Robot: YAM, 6 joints.
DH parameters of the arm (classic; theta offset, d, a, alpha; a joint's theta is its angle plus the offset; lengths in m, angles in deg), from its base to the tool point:
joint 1: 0 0.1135 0.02 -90
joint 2: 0 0 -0.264 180
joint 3: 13.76 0 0.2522 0
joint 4: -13.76 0 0.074 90
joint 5: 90 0 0 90
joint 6: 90 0.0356 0 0
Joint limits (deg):
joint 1: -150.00..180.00
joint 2: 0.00..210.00
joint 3: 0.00..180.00
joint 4: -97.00..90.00
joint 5: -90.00..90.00
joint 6: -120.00..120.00
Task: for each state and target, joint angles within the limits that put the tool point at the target. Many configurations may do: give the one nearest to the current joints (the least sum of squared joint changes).
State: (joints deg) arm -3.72 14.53 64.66 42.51 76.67 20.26
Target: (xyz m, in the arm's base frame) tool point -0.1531 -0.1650 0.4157
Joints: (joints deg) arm 38.04 0.00 60.95 66.27 90.00 20.26
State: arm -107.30 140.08 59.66 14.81 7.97 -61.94
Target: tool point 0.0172 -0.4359 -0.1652
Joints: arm -87.29 169.82 89.47 21.25 5.50 -61.94
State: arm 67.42 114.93 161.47 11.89 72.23 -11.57
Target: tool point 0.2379 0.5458 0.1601
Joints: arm 69.71 156.91 135.53 5.31 72.14 -11.57
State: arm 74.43 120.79 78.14 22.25 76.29 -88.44
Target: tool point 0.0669 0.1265 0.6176
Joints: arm 76.21 69.79 102.91 29.40 77.90 -88.44
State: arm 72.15 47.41 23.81 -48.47 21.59 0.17
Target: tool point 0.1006 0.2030 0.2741
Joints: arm 66.96 62.98 49.87 -33.22 21.67 0.17
